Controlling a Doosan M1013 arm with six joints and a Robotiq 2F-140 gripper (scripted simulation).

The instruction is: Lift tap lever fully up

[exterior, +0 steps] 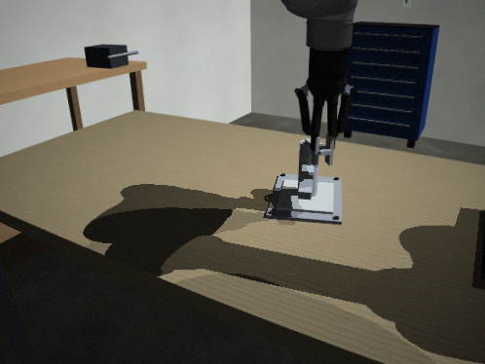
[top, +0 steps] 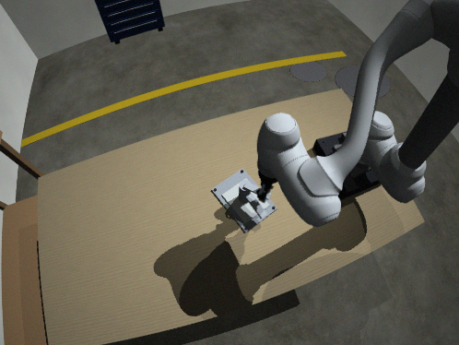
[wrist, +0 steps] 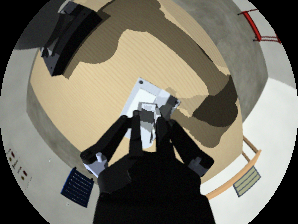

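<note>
Right now the lever is 2 cm to the right of my hand and 2 cm ahead of it. The rest, counted from my hand: tap 6 cm below, 4 cm to the right, 4 cm ahead.
</note>
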